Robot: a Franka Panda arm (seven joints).
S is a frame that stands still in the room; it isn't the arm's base.
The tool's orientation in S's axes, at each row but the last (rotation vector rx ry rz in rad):
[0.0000 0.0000 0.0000]
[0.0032 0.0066 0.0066]
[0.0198 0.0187 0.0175]
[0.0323 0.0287 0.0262]
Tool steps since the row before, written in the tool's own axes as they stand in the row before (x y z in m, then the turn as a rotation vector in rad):
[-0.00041 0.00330 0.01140 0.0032 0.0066 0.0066]
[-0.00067 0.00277 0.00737 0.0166 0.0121 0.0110]
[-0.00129 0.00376 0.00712 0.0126 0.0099 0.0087]
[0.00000 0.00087 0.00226 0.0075 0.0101 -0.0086]
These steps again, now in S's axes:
[-0.00041 0.00330 0.01140 0.0032 0.0066 0.0066]
[-0.00064 0.00274 0.00738 0.0166 0.0122 0.0109]
[-0.00122 0.00360 0.00722 0.0126 0.0099 0.0087]
[0.00004 0.00080 0.00229 0.0070 0.0106 -0.0085]

